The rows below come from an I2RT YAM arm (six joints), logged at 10 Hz.
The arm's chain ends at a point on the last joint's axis. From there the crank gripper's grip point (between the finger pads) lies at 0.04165 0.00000 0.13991 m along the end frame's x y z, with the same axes.
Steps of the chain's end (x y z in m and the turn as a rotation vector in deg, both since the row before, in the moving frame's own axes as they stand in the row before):
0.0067 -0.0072 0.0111 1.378 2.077 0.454
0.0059 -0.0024 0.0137 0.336 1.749 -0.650
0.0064 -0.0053 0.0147 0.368 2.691 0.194
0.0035 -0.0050 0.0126 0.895 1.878 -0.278
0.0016 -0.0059 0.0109 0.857 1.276 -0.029
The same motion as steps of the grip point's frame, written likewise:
0.0118 -0.0102 0.0095 1.378 2.077 0.454
0.0101 -0.0037 0.0124 0.336 1.749 -0.650
0.0129 -0.0060 0.0126 0.368 2.691 0.194
0.0081 -0.0074 0.0111 0.895 1.878 -0.278
0.0047 -0.0080 0.0099 0.857 1.276 -0.029

